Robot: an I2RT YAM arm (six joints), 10 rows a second.
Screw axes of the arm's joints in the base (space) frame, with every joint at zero. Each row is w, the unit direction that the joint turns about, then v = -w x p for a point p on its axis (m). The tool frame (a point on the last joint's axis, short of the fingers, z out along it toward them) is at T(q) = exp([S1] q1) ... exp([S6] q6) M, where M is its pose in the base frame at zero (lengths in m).
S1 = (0, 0, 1, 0.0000, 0.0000, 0.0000)
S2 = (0, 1, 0, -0.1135, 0.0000, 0.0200)
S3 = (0, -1, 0, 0.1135, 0.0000, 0.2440)
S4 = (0, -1, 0, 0.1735, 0.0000, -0.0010)
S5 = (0, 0, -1, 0.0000, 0.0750, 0.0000)
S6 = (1, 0, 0, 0.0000, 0.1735, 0.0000)
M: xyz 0.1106 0.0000 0.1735 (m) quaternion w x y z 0.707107 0 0.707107 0
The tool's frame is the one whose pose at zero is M.
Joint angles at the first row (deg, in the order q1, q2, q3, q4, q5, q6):
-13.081, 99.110, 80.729, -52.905, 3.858, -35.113
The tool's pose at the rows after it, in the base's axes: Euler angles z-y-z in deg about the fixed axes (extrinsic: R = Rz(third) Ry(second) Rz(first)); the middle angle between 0 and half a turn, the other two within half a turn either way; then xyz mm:
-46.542 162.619 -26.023 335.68 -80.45 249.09
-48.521 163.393 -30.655 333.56 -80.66 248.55
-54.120 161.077 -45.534 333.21 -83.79 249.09
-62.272 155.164 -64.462 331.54 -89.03 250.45
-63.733 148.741 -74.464 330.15 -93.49 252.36
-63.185 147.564 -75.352 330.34 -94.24 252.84
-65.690 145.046 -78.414 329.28 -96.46 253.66
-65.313 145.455 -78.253 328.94 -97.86 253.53
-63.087 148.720 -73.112 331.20 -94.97 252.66
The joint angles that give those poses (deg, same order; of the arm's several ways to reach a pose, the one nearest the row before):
-13.082, 99.110, 80.728, -54.652, 3.836, -34.173
-13.081, 99.111, 80.728, -55.745, 4.950, -31.638
-13.082, 99.110, 80.729, -55.484, 10.021, -23.092
-13.081, 99.110, 80.728, -55.506, 19.158, -13.628
-13.102, 99.111, 80.728, -55.396, 27.092, -6.305
-13.103, 99.109, 80.727, -55.133, 28.338, -5.124
-13.235, 99.110, 80.728, -55.264, 31.332, -5.126
-13.518, 99.111, 80.730, -55.244, 30.851, -5.125
-13.343, 99.111, 80.730, -54.610, 26.654, -7.376

